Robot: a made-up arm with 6 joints. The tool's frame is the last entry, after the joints.
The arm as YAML. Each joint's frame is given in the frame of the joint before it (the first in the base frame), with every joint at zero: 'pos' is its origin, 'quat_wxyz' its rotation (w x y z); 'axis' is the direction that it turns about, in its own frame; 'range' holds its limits. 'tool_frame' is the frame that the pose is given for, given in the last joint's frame.
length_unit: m
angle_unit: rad
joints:
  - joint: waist
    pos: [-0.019, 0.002, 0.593]
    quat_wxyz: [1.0, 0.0, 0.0, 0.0]
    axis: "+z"
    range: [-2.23, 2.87]
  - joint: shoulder
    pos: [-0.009, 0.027, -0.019]
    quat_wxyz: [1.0, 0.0, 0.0, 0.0]
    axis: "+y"
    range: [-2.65, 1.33]
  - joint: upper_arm
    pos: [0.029, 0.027, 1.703]
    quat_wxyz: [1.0, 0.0, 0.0, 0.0]
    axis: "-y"
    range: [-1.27, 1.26]
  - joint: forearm
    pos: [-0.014, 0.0, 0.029]
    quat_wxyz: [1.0, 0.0, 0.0, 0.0]
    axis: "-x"
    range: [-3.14, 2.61]
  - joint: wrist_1
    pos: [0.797, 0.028, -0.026]
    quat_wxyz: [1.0, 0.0, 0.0, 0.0]
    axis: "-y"
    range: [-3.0, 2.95]
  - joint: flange
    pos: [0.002, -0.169, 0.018]
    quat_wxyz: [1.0, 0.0, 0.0, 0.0]
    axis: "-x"
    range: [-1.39, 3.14]
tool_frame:
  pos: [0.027, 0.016, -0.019]
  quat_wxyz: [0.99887, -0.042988, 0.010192, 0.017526]
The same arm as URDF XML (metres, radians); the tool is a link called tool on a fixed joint. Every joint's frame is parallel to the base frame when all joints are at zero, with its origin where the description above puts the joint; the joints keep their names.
<robot name="arm">
<joint name="tool_fixed" type="fixed"><parent link="link6"/><child link="tool"/><origin xyz="0.027 0.016 -0.019" rpy="-0.0856 0.0219 0.0342"/></joint>
<joint name="flange" type="revolute"><parent link="link5"/><child link="link6"/><origin xyz="0.002 -0.169 0.018" rpy="0 0 0"/><axis xyz="-1 0 0"/><limit lower="-1.39" upper="3.14"/></joint>
<joint name="wrist_1" type="revolute"><parent link="link4"/><child link="link5"/><origin xyz="0.797 0.028 -0.026" rpy="0 0 0"/><axis xyz="0 -1 0"/><limit lower="-3" upper="2.95"/></joint>
<joint name="forearm" type="revolute"><parent link="link3"/><child link="link4"/><origin xyz="-0.014 0 0.029" rpy="0 0 0"/><axis xyz="-1 0 0"/><limit lower="-3.14" upper="2.61"/></joint>
<joint name="upper_arm" type="revolute"><parent link="link2"/><child link="link3"/><origin xyz="0.029 0.027 1.703" rpy="0 0 0"/><axis xyz="0 -1 0"/><limit lower="-1.27" upper="1.26"/></joint>
<joint name="shoulder" type="revolute"><parent link="link1"/><child link="link2"/><origin xyz="-0.009 0.027 -0.019" rpy="0 0 0"/><axis xyz="0 1 0"/><limit lower="-2.65" upper="1.33"/></joint>
<joint name="waist" type="revolute"><parent link="base_link"/><child link="link1"/><origin xyz="-0.019 0.002 0.593" rpy="0 0 0"/><axis xyz="0 0 1"/><limit lower="-2.23" upper="2.87"/></joint>
<link name="base_link"/>
<link name="link1"/>
<link name="link2"/>
<link name="link3"/>
<link name="link4"/>
<link name="link5"/>
<link name="link6"/>
<link name="tool"/>
</robot>

